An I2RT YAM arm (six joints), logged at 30 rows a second.
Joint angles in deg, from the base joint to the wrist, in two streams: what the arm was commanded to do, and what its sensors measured. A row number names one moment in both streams.
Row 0, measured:
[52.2 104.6 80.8 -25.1 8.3 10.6]
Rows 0 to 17, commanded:
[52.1 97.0 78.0 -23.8 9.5 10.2]
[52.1 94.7 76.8 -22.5 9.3 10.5]
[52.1 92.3 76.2 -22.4 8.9 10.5]
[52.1 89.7 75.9 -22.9 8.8 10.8]
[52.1 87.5 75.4 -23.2 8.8 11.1]
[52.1 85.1 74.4 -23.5 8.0 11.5]
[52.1 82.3 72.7 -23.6 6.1 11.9]
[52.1 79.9 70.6 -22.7 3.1 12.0]
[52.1 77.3 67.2 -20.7 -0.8 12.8]
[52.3 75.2 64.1 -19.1 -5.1 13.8]
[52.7 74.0 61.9 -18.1 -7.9 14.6]
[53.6 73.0 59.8 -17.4 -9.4 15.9]
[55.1 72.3 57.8 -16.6 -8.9 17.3]
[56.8 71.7 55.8 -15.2 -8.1 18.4]
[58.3 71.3 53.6 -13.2 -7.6 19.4]
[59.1 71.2 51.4 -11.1 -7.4 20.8]
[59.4 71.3 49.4 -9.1 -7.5 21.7]
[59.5 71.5 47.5 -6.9 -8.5 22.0]
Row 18, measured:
[58.5 70.9 51.5 -12.6 -5.6 18.1]
